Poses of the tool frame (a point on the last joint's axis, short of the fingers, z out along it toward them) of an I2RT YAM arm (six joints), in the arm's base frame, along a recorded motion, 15 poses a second.
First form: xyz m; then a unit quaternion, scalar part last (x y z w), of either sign.
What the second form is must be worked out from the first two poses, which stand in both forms.
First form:
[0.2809 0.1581 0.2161 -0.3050 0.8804 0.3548 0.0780]
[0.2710 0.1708 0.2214 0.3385 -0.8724 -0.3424 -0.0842]
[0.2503 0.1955 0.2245 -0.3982 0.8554 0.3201 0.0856]
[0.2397 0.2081 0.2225 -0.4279 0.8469 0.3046 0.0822]
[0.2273 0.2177 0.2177 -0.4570 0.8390 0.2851 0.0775]
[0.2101 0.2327 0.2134 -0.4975 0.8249 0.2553 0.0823]
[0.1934 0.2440 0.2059 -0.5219 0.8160 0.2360 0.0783]
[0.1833 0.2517 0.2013 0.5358 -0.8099 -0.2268 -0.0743]
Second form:
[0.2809 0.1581 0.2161 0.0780 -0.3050 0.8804 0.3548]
[0.2710 0.1708 0.2214 0.0842 -0.3385 0.8724 0.3424]
[0.2503 0.1955 0.2245 0.0856 -0.3982 0.8554 0.3201]
[0.2397 0.2081 0.2225 0.0822 -0.4279 0.8469 0.3046]
[0.2273 0.2177 0.2177 0.0775 -0.4570 0.8390 0.2851]
[0.2101 0.2327 0.2134 0.0823 -0.4975 0.8249 0.2553]
[0.1934 0.2440 0.2059 0.0783 -0.5219 0.8160 0.2360]
[0.1833 0.2517 0.2013 0.0743 -0.5358 0.8099 0.2268]

